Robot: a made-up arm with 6 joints.
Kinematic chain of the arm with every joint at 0, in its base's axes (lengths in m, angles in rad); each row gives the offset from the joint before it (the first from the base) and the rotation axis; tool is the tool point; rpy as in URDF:
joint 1: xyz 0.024 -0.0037 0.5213 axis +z
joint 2: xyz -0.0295 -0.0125 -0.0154 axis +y
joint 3: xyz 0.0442 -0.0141 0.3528 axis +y
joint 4: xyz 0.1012 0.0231 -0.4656 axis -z
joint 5: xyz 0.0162 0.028 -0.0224 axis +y
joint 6: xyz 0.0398 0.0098 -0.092 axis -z
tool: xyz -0.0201 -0.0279 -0.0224 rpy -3.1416 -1.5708 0
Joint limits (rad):
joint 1: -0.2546..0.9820
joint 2: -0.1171..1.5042
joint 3: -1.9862..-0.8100
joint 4: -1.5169..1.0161
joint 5: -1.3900..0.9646
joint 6: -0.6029..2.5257
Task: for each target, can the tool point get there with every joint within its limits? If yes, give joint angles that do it. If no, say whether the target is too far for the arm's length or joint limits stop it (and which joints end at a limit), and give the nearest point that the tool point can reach.
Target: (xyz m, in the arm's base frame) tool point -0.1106 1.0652 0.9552
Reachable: no: too far | nearest point 0.2859 0.6543 0.8905 | short by 0.575 m
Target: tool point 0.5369 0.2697 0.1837
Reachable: yes | joints 0.4005 0.9313 -1.0585 0.1099 -0.9675 2.1166
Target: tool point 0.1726 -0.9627 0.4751
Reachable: no: joint limits stop it (at a limit: joint 1, joint 3, joint 4, joint 6) | nearest point 0.4799 -0.2440 0.4665 | short by 0.782 m
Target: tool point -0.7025 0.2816 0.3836
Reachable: no: joint limits stop it (at a limit: joint 1, joint 2, joint 3, joint 4, joint 6) | nearest point -0.0611 0.1149 0.0990 | short by 0.721 m
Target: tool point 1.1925 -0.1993 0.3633
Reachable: no: too far | nearest point 0.9057 -0.1513 0.3975 | short by 0.293 m
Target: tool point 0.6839 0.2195 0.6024
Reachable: yes | joints 0.3209 0.3240 -1.3365 0.3398 0.2256 0.0369
